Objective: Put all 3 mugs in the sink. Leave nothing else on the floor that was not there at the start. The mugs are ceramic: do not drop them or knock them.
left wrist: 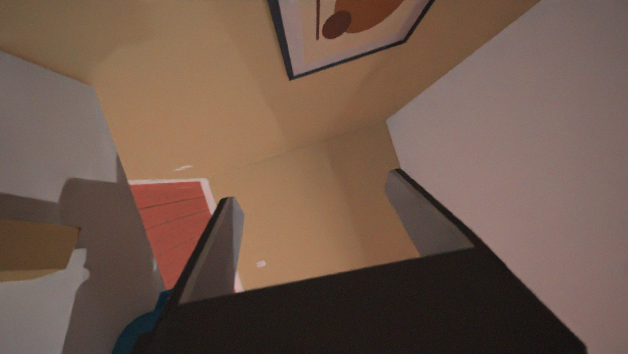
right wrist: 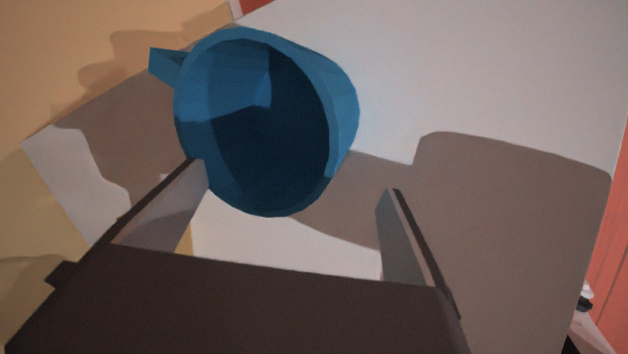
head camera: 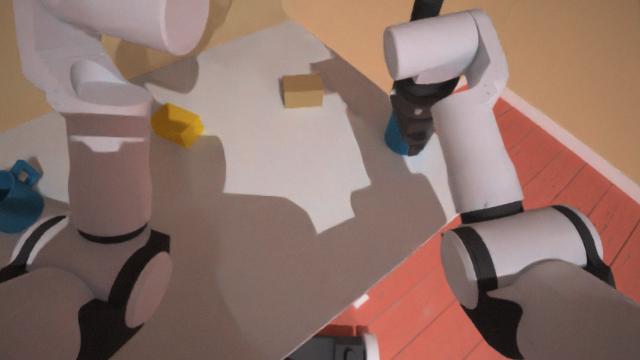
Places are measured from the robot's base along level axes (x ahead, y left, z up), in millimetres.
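Pixels of known places: left gripper, fingertip midpoint: [left wrist: 314, 193]; right gripper, fingertip midpoint: [right wrist: 294, 186] [head camera: 405, 129]; robot's base, link origin: [head camera: 301, 357].
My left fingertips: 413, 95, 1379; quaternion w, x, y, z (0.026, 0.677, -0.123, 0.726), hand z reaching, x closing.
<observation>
Ahead of a thing's pixels: the offset from my left fingertips to its middle, as dx, dy, dz. Level surfaces: height alone.
One blue mug @[+3, -298, -388] [head camera: 395, 138] [right wrist: 270, 125] stands upright at the right end of the pale worktop. Another blue mug @[-239, +462, -388] [head camera: 22, 206], handle outward, stands at the far left of the head view, cut by its edge. Part of a blue mug [left wrist: 134, 330] shows at lower left in the left wrist view. My right gripper [head camera: 415, 151] [right wrist: 294, 186] is open and empty; one finger overlaps the mug's rim in the right wrist view, and contact cannot be told. My left gripper [left wrist: 314, 193] is open and empty; my arm hides it in the head view. A third mug and the sink cannot be made out.
On the worktop @[dz -428] [head camera: 285, 150] are a yellow block @[-31, +206, -405] [head camera: 177, 126] and a tan block @[+99, -59, -403] [head camera: 303, 91] [left wrist: 37, 245]. Tan walls rise behind it. Red plank floor @[dz -1378] [head camera: 560, 155] [left wrist: 175, 215] lies beyond its edge. A framed picture [left wrist: 296, 60] hangs high on the wall in the left wrist view.
</observation>
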